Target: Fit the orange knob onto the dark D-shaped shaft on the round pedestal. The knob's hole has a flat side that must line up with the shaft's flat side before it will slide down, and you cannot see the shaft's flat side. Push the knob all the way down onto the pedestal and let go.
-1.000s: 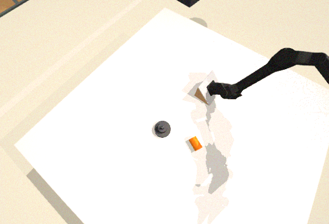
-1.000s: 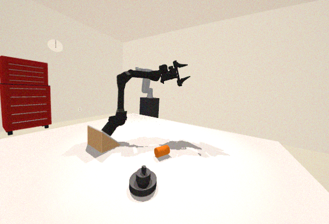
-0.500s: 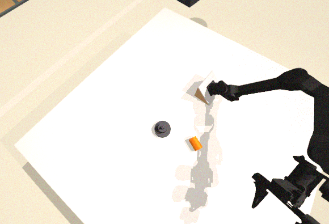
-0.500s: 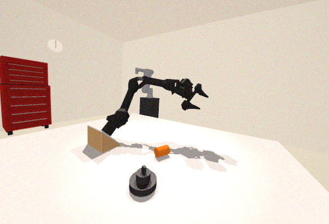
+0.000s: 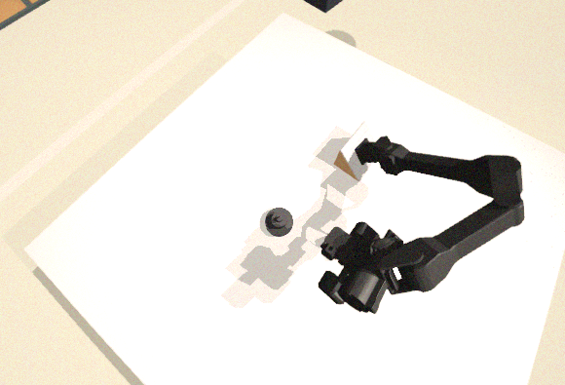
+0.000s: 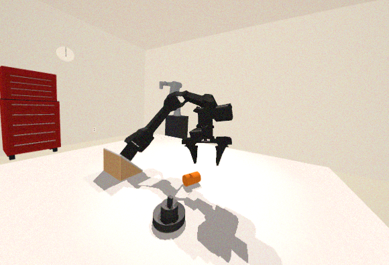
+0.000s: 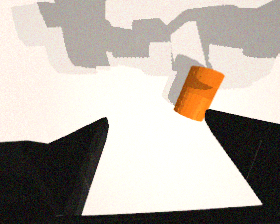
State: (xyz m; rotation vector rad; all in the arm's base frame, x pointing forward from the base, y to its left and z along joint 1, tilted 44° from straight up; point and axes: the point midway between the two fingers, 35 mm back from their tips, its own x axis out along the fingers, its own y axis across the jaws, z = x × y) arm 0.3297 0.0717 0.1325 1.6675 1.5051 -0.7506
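Now: gripper tip 50 mm past the orange knob, 20 mm to the left of it and 60 mm above it. From my gripper tip the other things lie so: round pedestal: 10 mm ahead, 180 mm to the right, 50 mm below.
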